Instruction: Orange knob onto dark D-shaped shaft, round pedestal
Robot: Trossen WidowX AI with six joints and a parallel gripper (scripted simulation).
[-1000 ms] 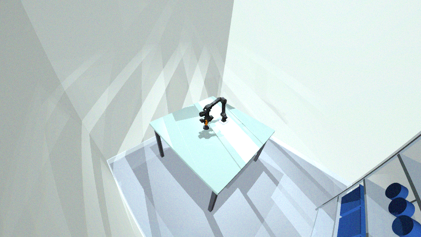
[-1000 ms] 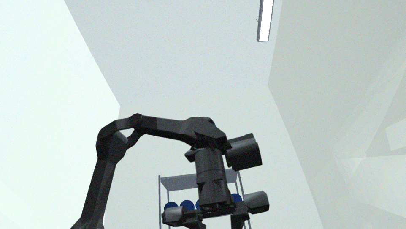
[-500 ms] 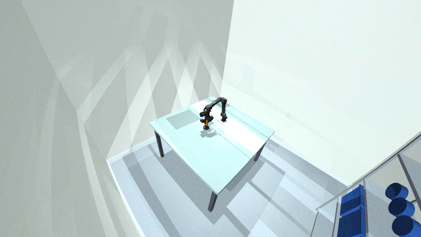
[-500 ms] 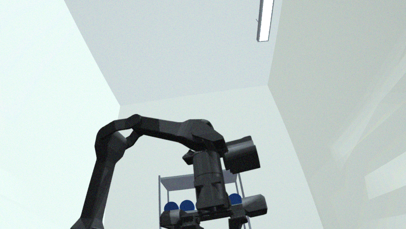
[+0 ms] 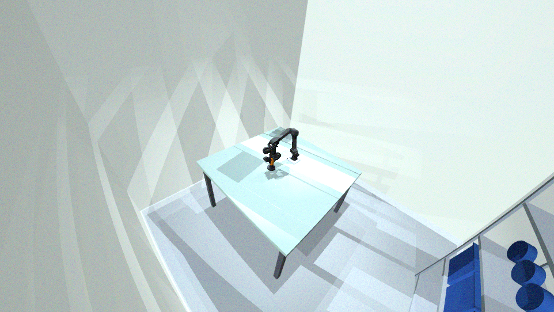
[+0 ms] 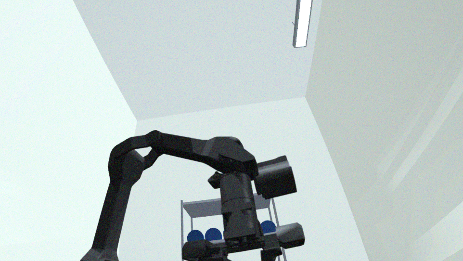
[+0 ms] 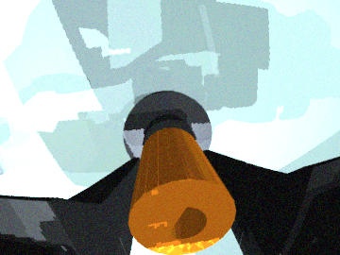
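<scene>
My gripper tip is 40 mm above the round pedestal. From my gripper tip the other things lie so: orange knob: 20 mm above.
</scene>
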